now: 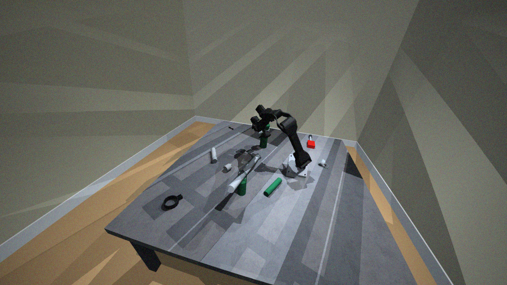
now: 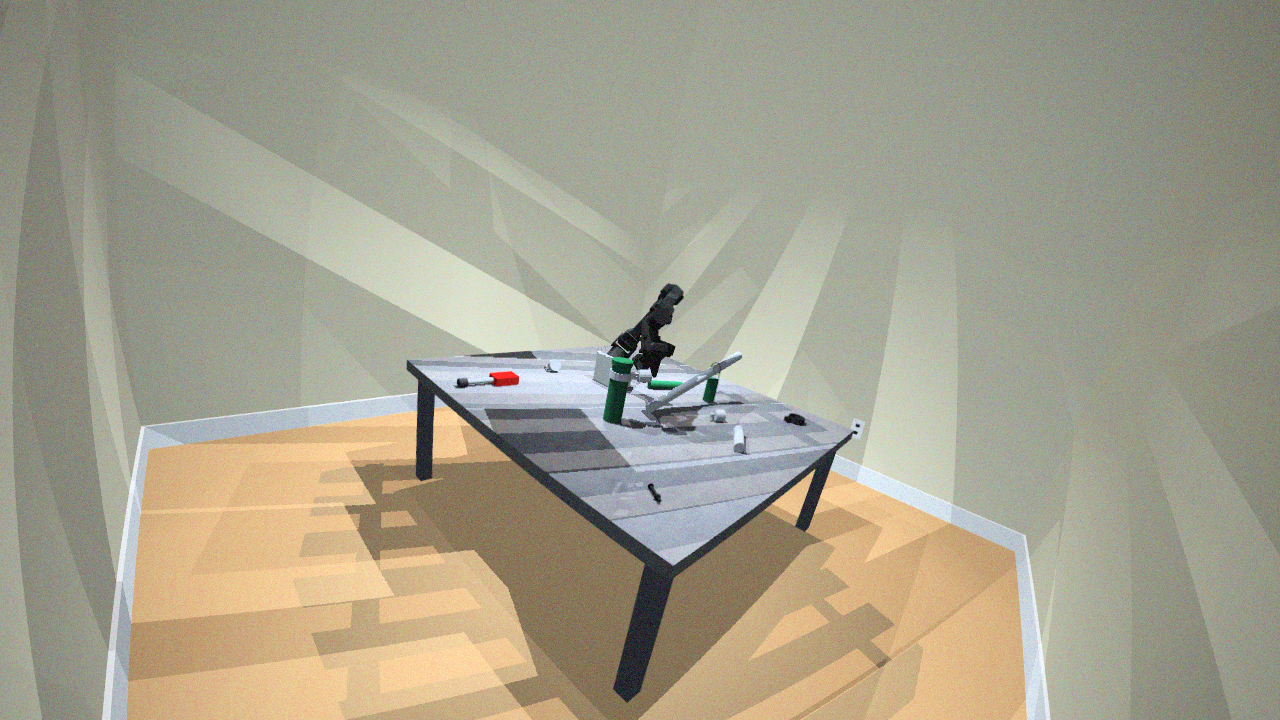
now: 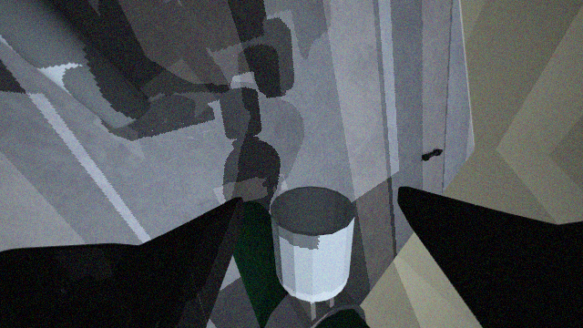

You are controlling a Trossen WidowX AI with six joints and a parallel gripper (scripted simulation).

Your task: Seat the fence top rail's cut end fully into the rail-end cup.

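Now: gripper tip 4 cm past the grey band, 4 cm to the left of it and 1 cm below it. The rest, counted from my gripper tip: green cylinder 21 cm behind, 37 cm to the left, 13 cm below; then white cylinder 26 cm ahead, 20 cm to the left, 13 cm below; then small green post 5 cm behind, 46 cm to the left, 5 cm below.
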